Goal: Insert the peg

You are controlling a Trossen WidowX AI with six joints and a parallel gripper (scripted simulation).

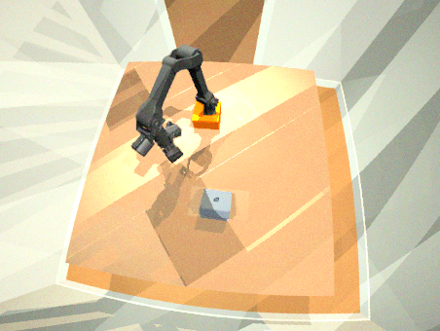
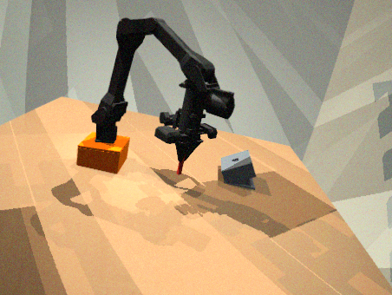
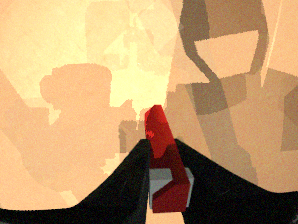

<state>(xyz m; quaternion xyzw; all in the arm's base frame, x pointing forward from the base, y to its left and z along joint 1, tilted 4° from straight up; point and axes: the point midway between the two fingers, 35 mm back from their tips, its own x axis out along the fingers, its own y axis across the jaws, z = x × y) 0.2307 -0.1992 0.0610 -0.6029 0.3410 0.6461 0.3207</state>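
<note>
Right now my gripper tip is 25 cm short of the grey sloped panel, 18 cm to the right of it and 7 cm above it. From my gripper tip the other things lie so: dark red peg (2 cm above).
</note>
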